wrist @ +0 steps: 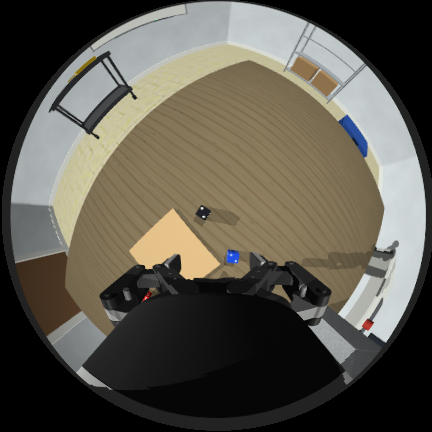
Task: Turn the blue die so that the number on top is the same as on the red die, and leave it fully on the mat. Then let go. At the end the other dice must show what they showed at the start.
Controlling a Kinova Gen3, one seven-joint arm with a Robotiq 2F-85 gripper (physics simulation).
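Places are measured from the arm's base along level axes (x ahead, y left, z up), in centimetres.
Where they show: gripper, fingertip midpoint: point(214, 261).
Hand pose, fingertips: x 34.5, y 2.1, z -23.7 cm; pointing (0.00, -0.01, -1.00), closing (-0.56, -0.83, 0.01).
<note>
Each offset is from my fingertips to the top centre of the thing. Level surfaces: height alone.
The blue die @[dx -3.5, dy -1.5, dz -6.7 cm] point(233, 256) lies on the wooden table just off the right corner of the tan mat @[dx +2.7, dy +8.9, dz -8.3 cm] point(172, 237), with a small gap. It shows a few white pips, too small to read surely. My gripper point(214, 261) is open and empty, its fingers spread left and right; the blue die appears between them, nearer the right fingertip. The red die @[dx -1.0, dy +19.9, dz -6.7 cm] point(146, 297) shows in part behind the left finger linkage; its top number cannot be read. The black die @[dx +6.2, dy -1.8, dz -6.7 cm] point(202, 212) stands beyond the mat's upper right edge, with white pips visible. The mat's near part is hidden by the gripper.
The wooden table @[dz -8.7 cm] point(240, 130) spreads beyond the dice. A black cart point(109, 107) stands at the upper left, a wire shelf with brown boxes point(305, 68) at the upper right, and a blue bin point(354, 136) at the right. A grey block point(340, 337) is at the lower right.
</note>
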